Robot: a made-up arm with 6 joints. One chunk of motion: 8 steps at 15 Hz.
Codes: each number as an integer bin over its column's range. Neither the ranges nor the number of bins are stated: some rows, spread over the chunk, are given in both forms.
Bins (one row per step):
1: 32 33 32 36 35 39
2: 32 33 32 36 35 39
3: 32 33 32 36 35 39
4: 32 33 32 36 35 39
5: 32 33 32 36 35 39
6: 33 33 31 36 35 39
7: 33 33 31 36 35 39
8: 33 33 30 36 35 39
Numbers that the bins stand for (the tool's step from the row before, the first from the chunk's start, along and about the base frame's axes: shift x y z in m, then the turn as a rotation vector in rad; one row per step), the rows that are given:
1: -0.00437 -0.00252 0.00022 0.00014 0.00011 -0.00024
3: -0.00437 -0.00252 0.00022 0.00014 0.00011 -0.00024
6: -0.00310 -0.00252 -0.00122 0.00014 0.00011 -0.00024
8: -0.00310 -0.00252 -0.00267 0.00014 0.00011 -0.00024
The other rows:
2: -0.00437 -0.00252 0.00022 0.00014 0.00011 -0.00024
4: -0.00437 -0.00252 0.00022 0.00014 0.00011 -0.00024
5: -0.00437 -0.00252 0.00022 0.00014 0.00011 -0.00024
7: -0.00310 -0.00252 -0.00122 0.00014 0.00011 -0.00024

